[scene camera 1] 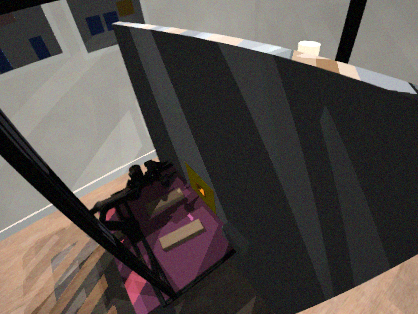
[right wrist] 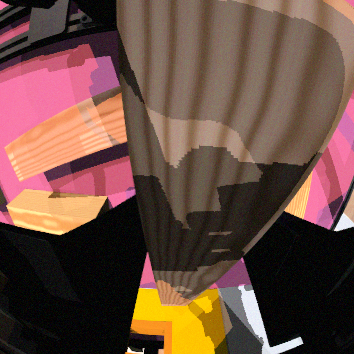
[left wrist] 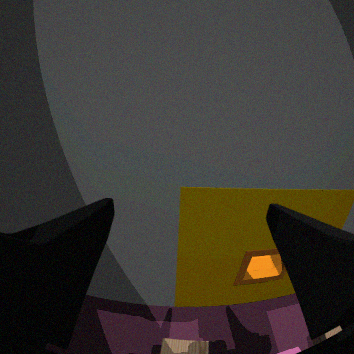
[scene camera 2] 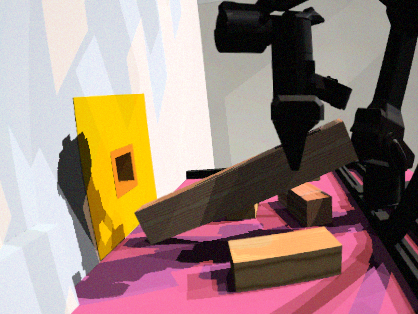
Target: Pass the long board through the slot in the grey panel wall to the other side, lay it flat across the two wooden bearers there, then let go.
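Frame: origin at the left arm's base, x left, y up, z ahead, level; metres.
Where they show: left gripper, fingertip midpoint: (scene camera 1: pixel 172 166) (left wrist: pixel 194 210); right gripper, fingertip midpoint: (right wrist: pixel 191 197) (scene camera 2: pixel 294 167); left arm's base at its link origin: (scene camera 1: pixel 136 237) (right wrist: pixel 150 345); right arm's base at its link origin: (scene camera 2: pixel 385 201).
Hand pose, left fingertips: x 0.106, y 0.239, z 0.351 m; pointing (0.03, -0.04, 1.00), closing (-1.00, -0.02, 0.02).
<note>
Things, the pixels of their top centre, and the offset from my left fingertips. "pt": a spot on its surface instead.
- slot at a spot on its surface: (left wrist: pixel 242 274) pt dx -0.091, dy -0.163, dz +0.080 m
- bearer at a spot on its surface: (left wrist: pixel 185 346) pt dx -0.010, dy -0.220, dz -0.007 m
- wooden block at its top centre: (right wrist: pixel 289 179) (scene camera 2: pixel 283 243) dx -0.286, dy -0.220, dz +0.389 m
The long board (scene camera 2: pixel 210 200) (right wrist: pixel 225 65) is tilted, its end nearer the wall low and its other end raised, outside the slot (scene camera 1: pixel 201 190) (scene camera 2: pixel 125 190) (left wrist: pixel 242 274) (right wrist: pixel 150 327). My right gripper (scene camera 2: pixel 296 168) (right wrist: pixel 191 197) is shut on the board, past its middle toward the raised end. My left gripper (left wrist: pixel 194 210) is open and empty, facing the wall above the purple table; its fingers are too dark to read in scene camera 1. Two wooden bearers (scene camera 1: pixel 182 235) (scene camera 1: pixel 170 201) lie there; part of one bearer (left wrist: pixel 185 346) shows in the left wrist view.
The grey panel wall (scene camera 1: pixel 260 150) (scene camera 2: pixel 175 75) (left wrist: pixel 175 100) carries a yellow plate (scene camera 1: pixel 209 197) (scene camera 2: pixel 95 130) (left wrist: pixel 210 220) (right wrist: pixel 195 320) around the slot. On the board's side, a wooden block (scene camera 2: pixel 285 262) stands in front of the board, with blocks (scene camera 2: pixel 309 205) (scene camera 2: pixel 242 212) behind it.
</note>
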